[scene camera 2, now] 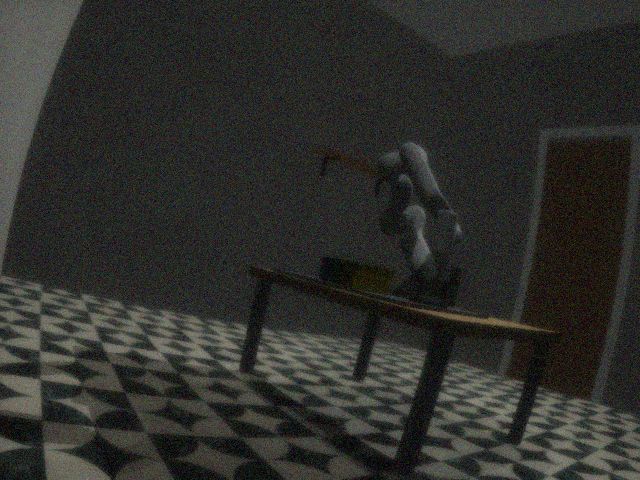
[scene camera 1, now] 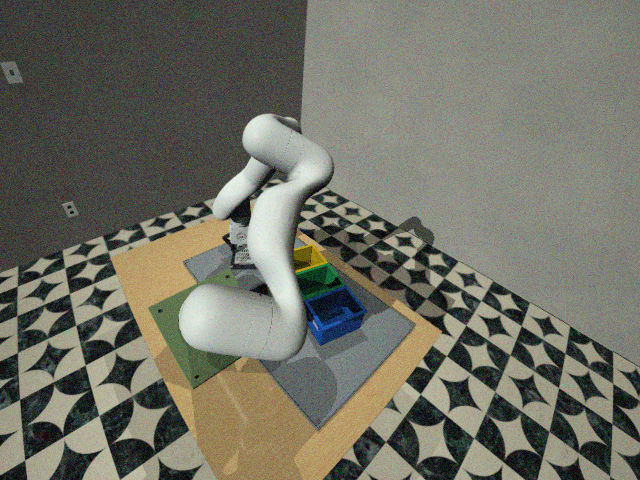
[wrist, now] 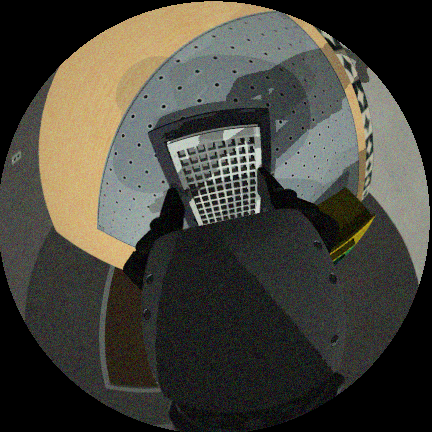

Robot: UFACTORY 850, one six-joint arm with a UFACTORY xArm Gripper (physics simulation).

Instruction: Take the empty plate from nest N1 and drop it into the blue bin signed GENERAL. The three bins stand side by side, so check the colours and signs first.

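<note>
The white plate with a grid of square wells (wrist: pixel 227 172) (scene camera 1: pixel 241 254) sits in a dark frame-like nest (wrist: pixel 215 118). No N1 label is readable. My gripper (wrist: pixel 217 187) is open and empty, its black fingers spread on either side of the plate's near part in the wrist view. How high the fingertips are above the plate is hard to tell. The blue bin (scene camera 1: pixel 338 329) is the nearest of three bins in scene camera 1. A small pale patch shows on its left wall, but no sign is readable.
The green bin (scene camera 1: pixel 331 273) stands between the blue bin and the yellow bin (scene camera 1: pixel 313 252) (wrist: pixel 358 235) (scene camera 2: pixel 373 280). The bins stand on a grey perforated board (scene camera 1: pixel 377 343) (wrist: pixel 200 75). A green board (scene camera 1: pixel 173 322) lies beside the arm's base on the wooden table (scene camera 1: pixel 136 276).
</note>
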